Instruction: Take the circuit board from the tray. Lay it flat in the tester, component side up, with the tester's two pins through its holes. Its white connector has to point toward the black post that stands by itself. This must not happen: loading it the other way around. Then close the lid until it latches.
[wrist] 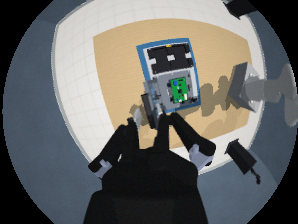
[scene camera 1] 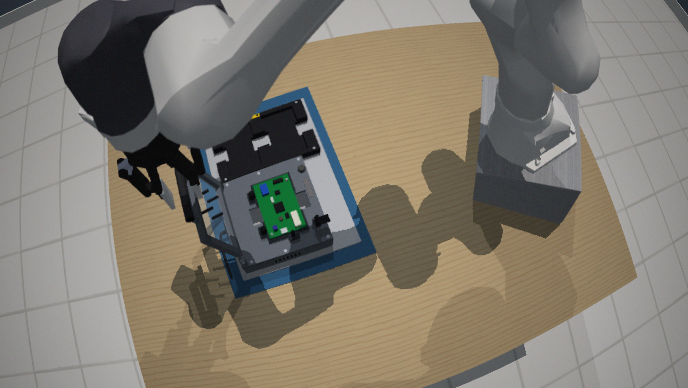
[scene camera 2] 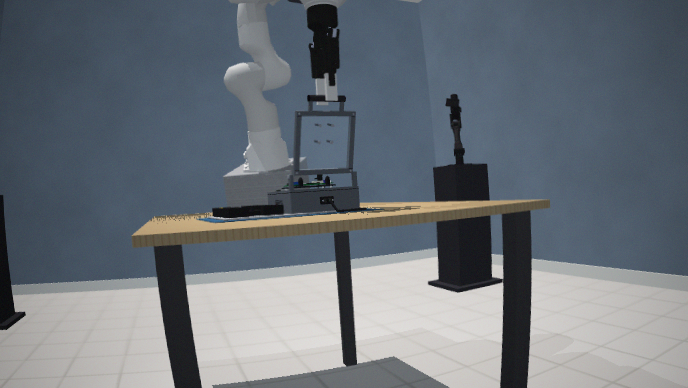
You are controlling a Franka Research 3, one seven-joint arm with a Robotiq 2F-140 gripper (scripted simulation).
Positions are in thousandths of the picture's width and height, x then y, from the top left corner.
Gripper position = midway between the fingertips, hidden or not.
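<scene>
My gripper (scene camera 1: 270, 506), plus a green circuit board (scene camera 1: 408, 543). Gripper (wrist: 498, 493) visible too. Gripper (scene camera 2: 476, 264) likewise.
</scene>
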